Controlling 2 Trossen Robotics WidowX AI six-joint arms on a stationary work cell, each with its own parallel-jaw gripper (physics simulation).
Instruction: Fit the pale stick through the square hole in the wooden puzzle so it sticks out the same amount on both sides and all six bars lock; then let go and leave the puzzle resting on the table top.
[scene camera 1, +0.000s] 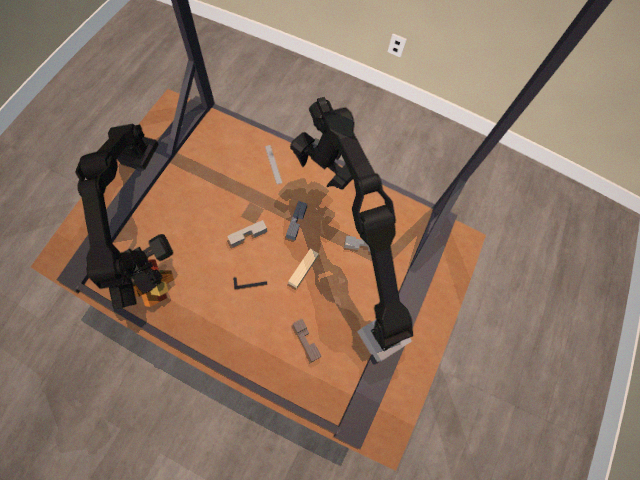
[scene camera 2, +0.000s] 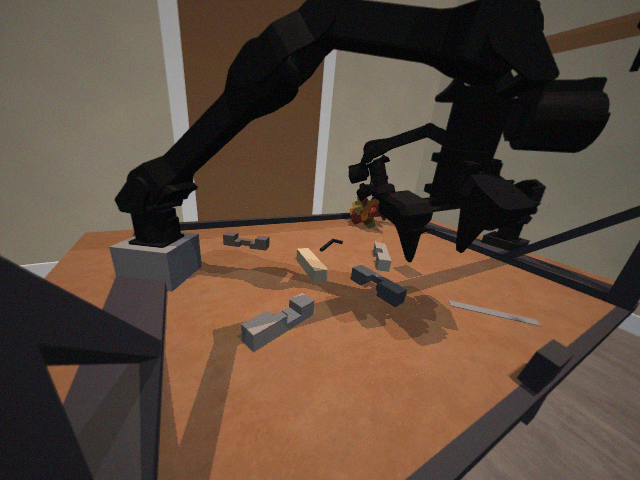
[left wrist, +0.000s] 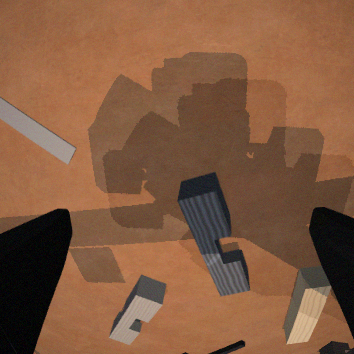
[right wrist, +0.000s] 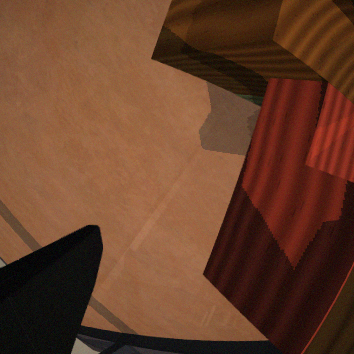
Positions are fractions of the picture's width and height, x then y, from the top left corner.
Scene:
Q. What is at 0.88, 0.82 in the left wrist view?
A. A pale stick.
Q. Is my left gripper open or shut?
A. Open.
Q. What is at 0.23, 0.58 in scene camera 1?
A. My right gripper.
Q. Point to my left gripper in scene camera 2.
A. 0.68, 0.53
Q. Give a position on a dark frame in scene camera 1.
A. At 0.57, 0.85

